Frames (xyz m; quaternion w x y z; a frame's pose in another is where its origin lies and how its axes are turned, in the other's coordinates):
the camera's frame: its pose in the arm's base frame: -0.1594 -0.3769 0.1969 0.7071 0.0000 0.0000 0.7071
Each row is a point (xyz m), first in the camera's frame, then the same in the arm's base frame.
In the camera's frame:
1: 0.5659 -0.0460 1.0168
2: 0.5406 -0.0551 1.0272
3: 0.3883 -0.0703 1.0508
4: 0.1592 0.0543 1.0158
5: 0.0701 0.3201 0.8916
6: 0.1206 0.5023 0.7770
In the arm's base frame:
1: -0.1134 0.1890 1.2137
2: -0.1043 0.1637 1.2241
3: -0.0891 0.0114 1.2477
4: -0.2137 -0.2177 1.2127
5: -0.4795 -0.3068 1.0885
6: -0.6617 -0.2563 0.9739

